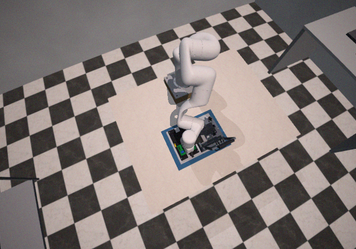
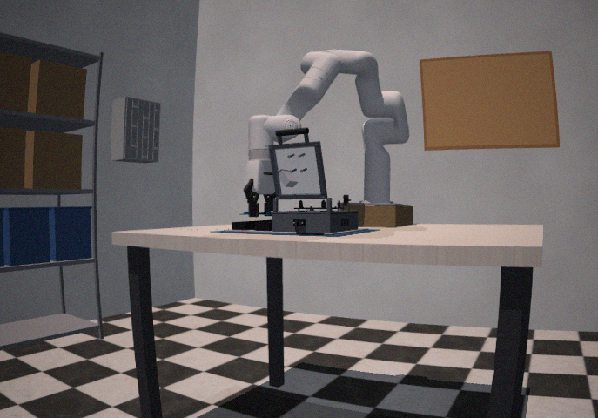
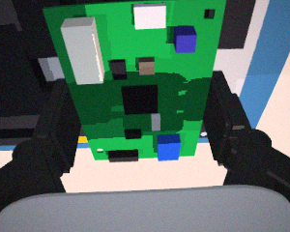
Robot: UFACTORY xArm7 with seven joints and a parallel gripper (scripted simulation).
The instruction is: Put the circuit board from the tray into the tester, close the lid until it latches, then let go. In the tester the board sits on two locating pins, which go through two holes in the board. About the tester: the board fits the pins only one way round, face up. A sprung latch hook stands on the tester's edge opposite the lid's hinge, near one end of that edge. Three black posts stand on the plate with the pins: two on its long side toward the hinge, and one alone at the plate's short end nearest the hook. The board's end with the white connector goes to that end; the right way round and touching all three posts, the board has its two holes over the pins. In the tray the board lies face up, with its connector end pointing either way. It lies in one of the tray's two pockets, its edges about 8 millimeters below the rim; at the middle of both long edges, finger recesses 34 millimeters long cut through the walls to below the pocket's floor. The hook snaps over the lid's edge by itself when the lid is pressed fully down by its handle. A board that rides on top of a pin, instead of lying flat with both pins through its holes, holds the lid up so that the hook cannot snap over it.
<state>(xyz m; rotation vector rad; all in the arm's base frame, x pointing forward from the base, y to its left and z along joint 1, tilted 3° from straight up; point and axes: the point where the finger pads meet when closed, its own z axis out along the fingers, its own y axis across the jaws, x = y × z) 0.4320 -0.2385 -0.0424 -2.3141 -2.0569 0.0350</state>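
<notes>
My gripper is now 240 mm to the right of the latch hook, 70 mm past it and 30 mm below it. Also, from my hand: tester lid (160 mm to the left, 130 mm above, 100 mm ahead); green circuit board (right at my hand).
</notes>
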